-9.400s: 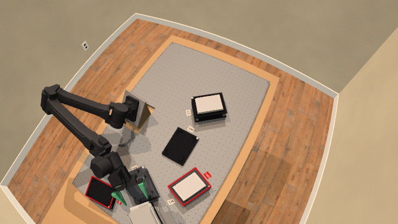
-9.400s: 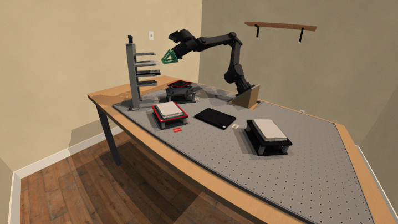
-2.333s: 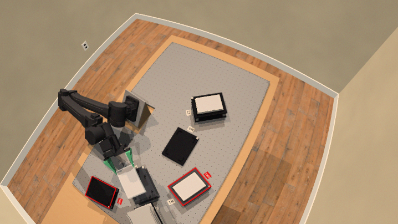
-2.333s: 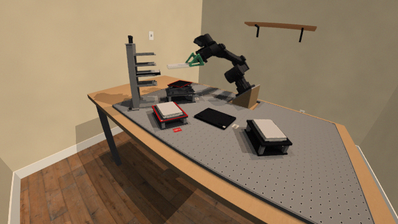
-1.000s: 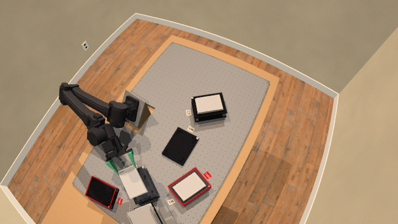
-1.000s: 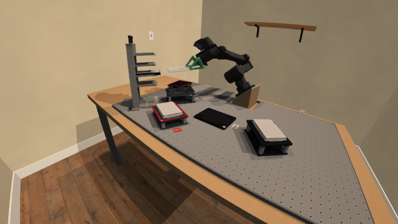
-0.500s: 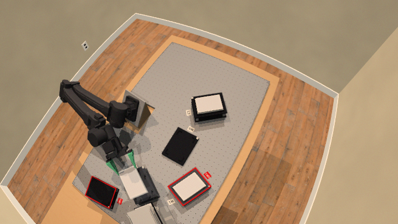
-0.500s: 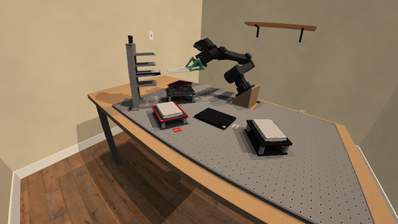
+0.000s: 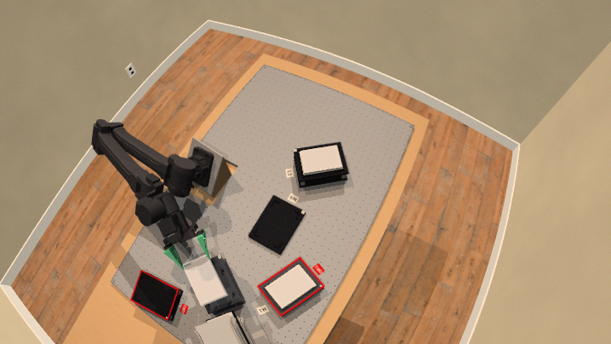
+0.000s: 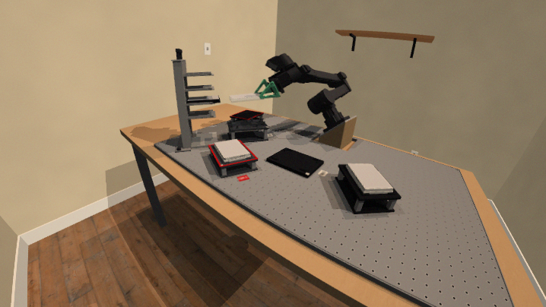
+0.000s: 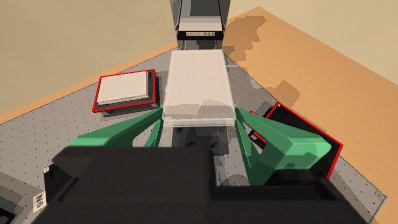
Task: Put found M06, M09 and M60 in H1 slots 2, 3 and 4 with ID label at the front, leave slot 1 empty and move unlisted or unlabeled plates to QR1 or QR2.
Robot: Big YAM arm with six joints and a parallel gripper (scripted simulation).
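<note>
Now: hand 13 cm above the grey regrip nest, 4 cm short of it and 3 cm to the left of it. Round my hand: H1 deck label 20 cm ahead, 19 cm below, 2 cm to the right; dark plate 18 cm ahead, 13 cm to the right, 1 cm below; red-edged quarantine nest 19 cm to the right, 15 cm below, 13 cm behind.
</note>
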